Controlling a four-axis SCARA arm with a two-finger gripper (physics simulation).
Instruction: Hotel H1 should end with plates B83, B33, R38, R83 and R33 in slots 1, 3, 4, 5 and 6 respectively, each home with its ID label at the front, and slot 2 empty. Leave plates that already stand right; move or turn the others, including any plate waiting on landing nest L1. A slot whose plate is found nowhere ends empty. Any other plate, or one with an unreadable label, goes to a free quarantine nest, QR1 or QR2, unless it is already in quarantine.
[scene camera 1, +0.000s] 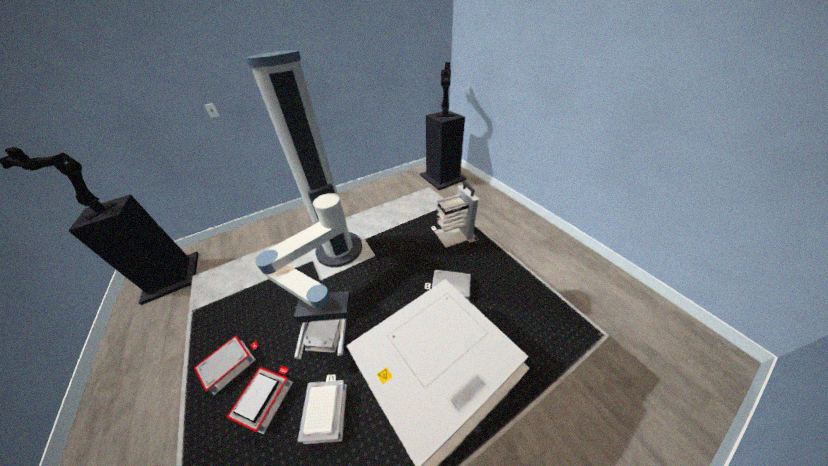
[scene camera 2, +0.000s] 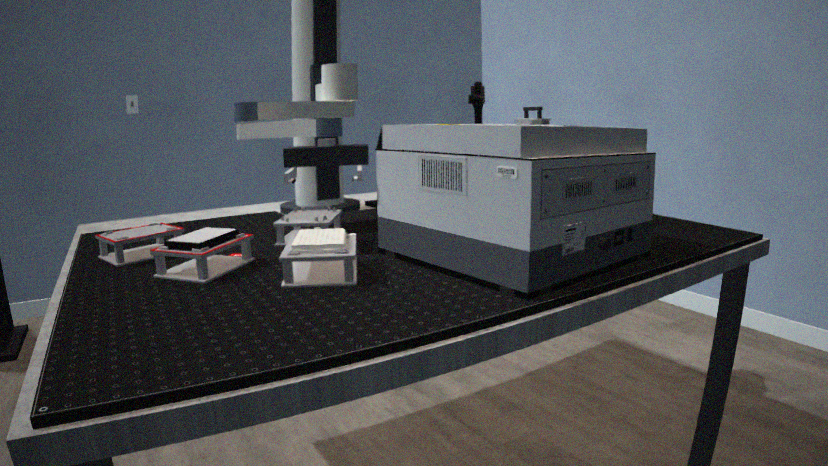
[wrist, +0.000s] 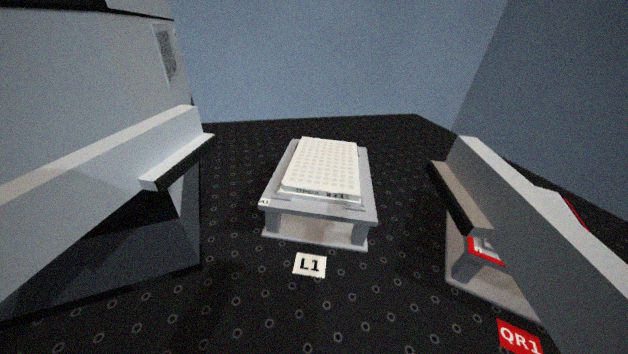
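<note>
My gripper (scene camera 1: 319, 350) (scene camera 2: 324, 174) (wrist: 320, 137) is open and empty, held above a bare grey nest (scene camera 2: 307, 218). A white plate with round wells (scene camera 1: 321, 408) (scene camera 2: 319, 239) (wrist: 325, 165) lies on landing nest L1 (scene camera 1: 340, 419) (wrist: 320, 212), beyond the fingers in the wrist view; its front label is too blurred to read surely. A black plate with a white top (scene camera 1: 254, 397) (scene camera 2: 202, 237) lies on the red-rimmed nest nearer L1, beside the QR1 sign (wrist: 520, 337). The other red-rimmed nest (scene camera 1: 223, 364) (scene camera 2: 139, 232) looks bare. Hotel H1 (scene camera 1: 472, 217) holds several stacked plates (scene camera 1: 452, 214), labels unreadable.
A large white instrument (scene camera 1: 437, 347) (scene camera 2: 454, 196) stands right of L1. A grey platform (scene camera 1: 453, 281) with a small white sign stands behind it, partly hidden. The arm's column (scene camera 1: 301, 133) (scene camera 2: 303, 57) rises at the back. Dark pedestals (scene camera 1: 444, 147) (scene camera 1: 133, 248) stand beyond the table.
</note>
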